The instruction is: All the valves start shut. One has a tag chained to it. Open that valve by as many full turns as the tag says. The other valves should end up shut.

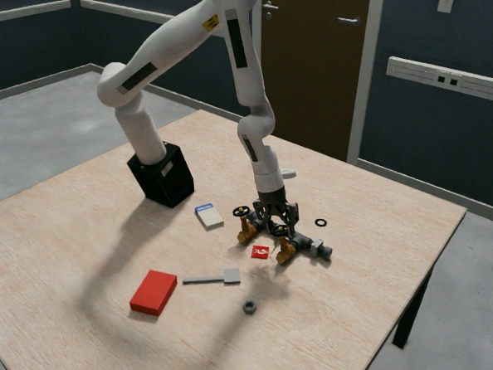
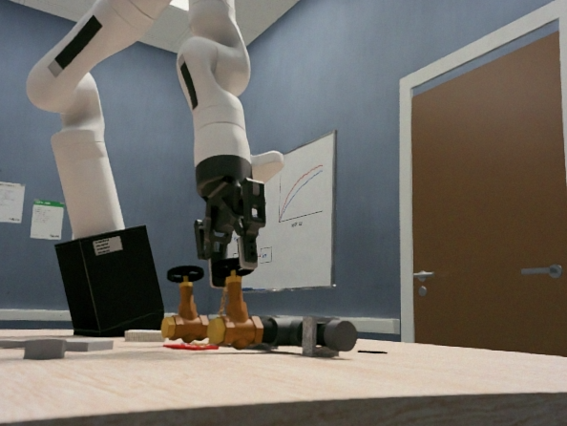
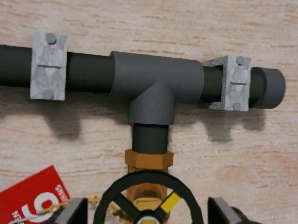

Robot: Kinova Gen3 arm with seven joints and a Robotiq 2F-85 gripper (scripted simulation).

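Now: the red tag 60 mm behind my hand, 30 mm to the right of it and 100 mm below it. Also, from my hand: red block (130 mm behind, 350 mm to the right, 80 mm below); white card box (290 mm behind, 30 mm to the right, 90 mm below); grey t-shaped tool (60 mm behind, 190 mm to the right, 90 mm below).
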